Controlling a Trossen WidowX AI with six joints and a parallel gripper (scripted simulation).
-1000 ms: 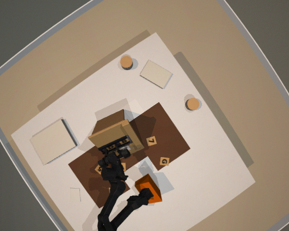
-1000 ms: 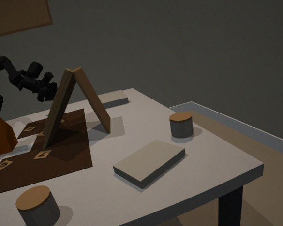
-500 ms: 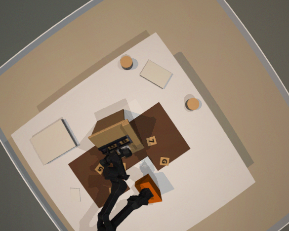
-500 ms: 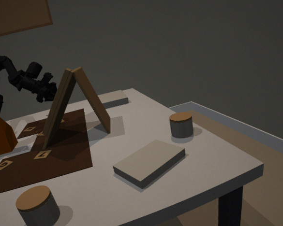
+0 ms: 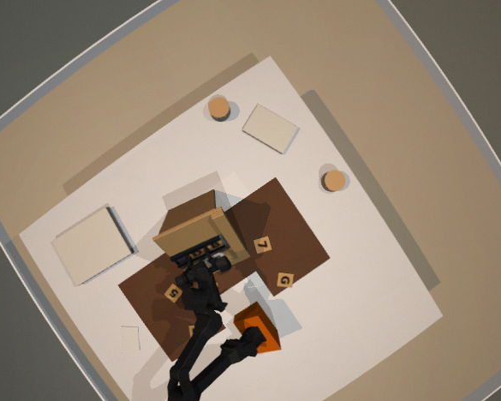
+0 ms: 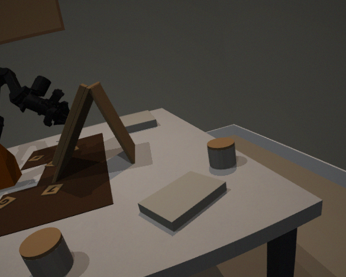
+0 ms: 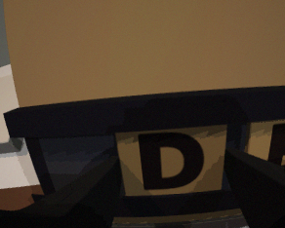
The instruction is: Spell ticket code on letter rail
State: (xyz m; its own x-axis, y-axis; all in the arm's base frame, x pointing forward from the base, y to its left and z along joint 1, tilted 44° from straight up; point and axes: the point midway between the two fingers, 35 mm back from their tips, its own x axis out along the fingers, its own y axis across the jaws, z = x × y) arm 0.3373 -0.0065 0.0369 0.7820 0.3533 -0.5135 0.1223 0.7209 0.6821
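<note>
The white ticket lies 8 cm below my gripper tip, 6 cm behind it and 2 cm to the right of it. Also, from my gripper tip: brown mat 16 cm below, 16 cm behind, 1 cm to the right; pale card 46 cm to the left, 17 cm behind, 16 cm below; flat slab 46 cm to the right, 25 cm ahead, 15 cm below.
</note>
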